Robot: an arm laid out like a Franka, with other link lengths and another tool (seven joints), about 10 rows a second.
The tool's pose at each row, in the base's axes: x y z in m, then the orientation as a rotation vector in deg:
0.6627 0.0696 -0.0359 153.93 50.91 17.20
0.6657 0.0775 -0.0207 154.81 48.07 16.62
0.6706 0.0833 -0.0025 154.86 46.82 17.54
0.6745 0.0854 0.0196 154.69 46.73 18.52
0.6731 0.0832 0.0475 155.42 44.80 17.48
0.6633 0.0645 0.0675 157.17 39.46 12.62
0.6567 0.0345 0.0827 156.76 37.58 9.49
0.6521 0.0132 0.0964 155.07 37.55 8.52
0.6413 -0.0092 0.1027 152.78 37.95 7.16
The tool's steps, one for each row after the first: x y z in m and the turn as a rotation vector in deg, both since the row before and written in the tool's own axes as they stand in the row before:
0.0087 0.0008 -0.0150 -0.07 -0.76 1.97
0.0092 0.0041 -0.0170 -0.46 0.41 0.90
0.0069 0.0079 -0.0200 -0.29 0.63 0.12
0.0011 0.0107 -0.0259 0.16 -0.93 1.30
-0.0160 0.0172 -0.0172 0.58 -3.93 3.32
-0.0191 0.0273 -0.0082 -0.53 -2.50 0.78
-0.0133 0.0206 -0.0077 -1.50 -0.94 -0.45
-0.0198 0.0163 -0.0009 -1.91 -1.24 -0.92

